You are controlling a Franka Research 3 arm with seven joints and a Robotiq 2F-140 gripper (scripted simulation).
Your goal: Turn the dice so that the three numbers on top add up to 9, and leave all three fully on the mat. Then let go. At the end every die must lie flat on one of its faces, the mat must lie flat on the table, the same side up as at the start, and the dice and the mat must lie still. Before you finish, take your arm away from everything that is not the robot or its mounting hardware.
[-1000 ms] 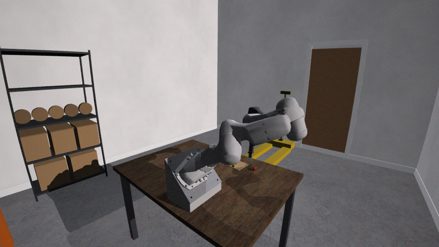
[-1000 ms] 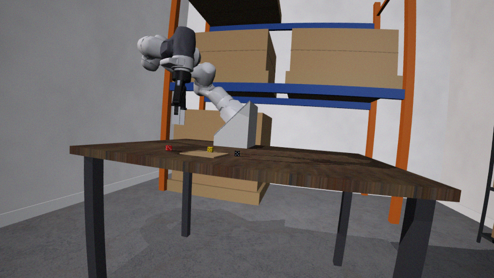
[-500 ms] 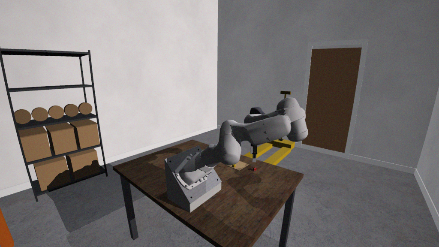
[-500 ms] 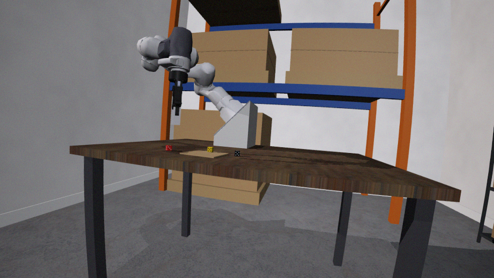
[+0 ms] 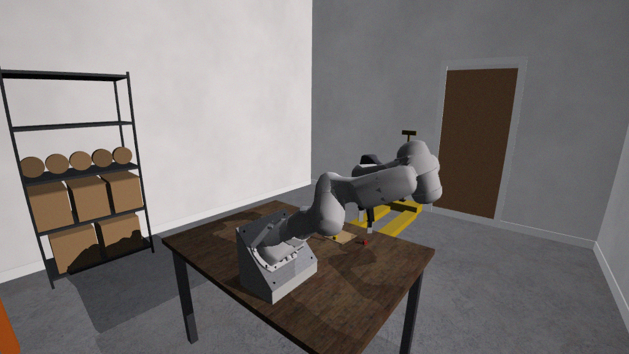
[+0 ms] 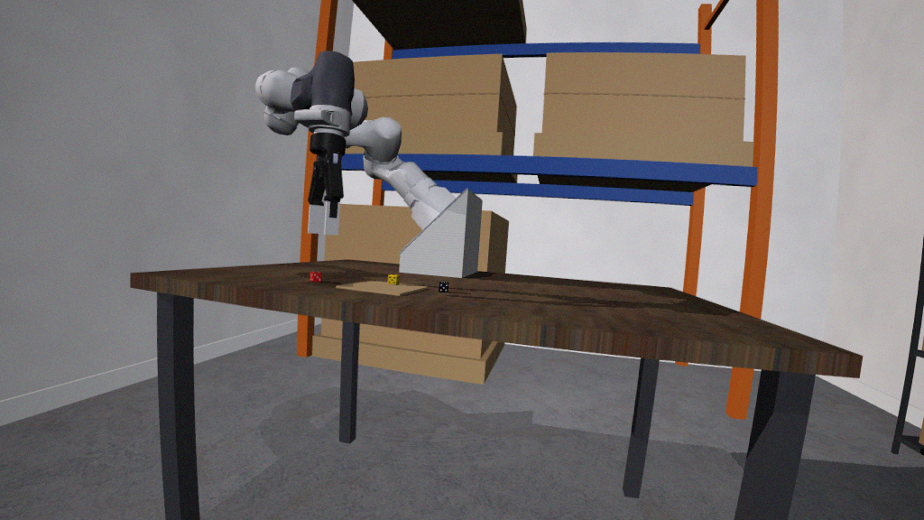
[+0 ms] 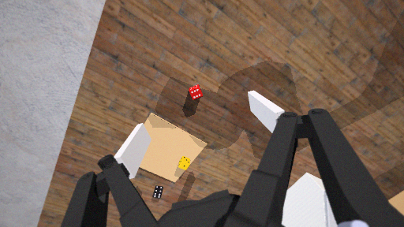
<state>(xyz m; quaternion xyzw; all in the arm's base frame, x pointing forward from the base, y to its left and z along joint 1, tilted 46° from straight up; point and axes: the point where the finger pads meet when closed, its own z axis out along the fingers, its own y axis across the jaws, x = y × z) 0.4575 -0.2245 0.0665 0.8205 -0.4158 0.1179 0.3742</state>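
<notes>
My hand is 10 mm to the left of the red die and 100 mm above it. From my hand the other things lie so: yellow die: 40 mm behind, 160 mm to the left, 100 mm below; then black die: 10 mm behind, 270 mm to the left, 100 mm below; then tan mat: 20 mm ahead, 150 mm to the left, 110 mm below.
</notes>
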